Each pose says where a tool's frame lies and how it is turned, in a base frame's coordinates. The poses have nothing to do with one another.
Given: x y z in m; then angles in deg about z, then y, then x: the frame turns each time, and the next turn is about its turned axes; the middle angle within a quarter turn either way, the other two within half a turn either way.
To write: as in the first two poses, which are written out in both.
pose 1, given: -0.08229 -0.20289 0.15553 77.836 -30.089 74.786
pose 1, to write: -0.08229 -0.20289 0.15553 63.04 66.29 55.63
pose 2, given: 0.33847 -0.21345 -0.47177 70.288 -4.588 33.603
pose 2, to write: 0.33847 -0.21345 -0.47177 67.18 29.90 16.72
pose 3, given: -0.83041 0.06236 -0.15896 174.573 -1.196 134.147
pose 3, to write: -0.83041 0.06236 -0.15896 -175.36 3.06 -134.21
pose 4, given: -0.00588 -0.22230 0.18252 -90.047 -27.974 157.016
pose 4, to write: -0.00588 -0.22230 0.18252 90.05 -23.01 152.04
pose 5, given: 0.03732 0.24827 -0.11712 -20.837 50.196 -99.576
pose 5, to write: 0.03732 0.24827 -0.11712 52.05 13.37 -96.28
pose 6, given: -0.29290 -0.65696 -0.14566 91.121 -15.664 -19.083
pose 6, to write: -0.29290 -0.65696 -0.14566 91.14 -18.78 16.03
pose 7, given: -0.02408 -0.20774 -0.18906 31.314 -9.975 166.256
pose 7, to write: -0.02408 -0.20774 -0.18906 -29.17 15.50 173.11
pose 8, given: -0.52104 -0.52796 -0.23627 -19.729 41.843 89.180
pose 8, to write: -0.52104 -0.52796 -0.23627 -42.06 -19.18 89.35
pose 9, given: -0.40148 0.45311 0.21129 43.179 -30.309 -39.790
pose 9, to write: -0.40148 0.45311 0.21129 24.75 -46.11 -16.88
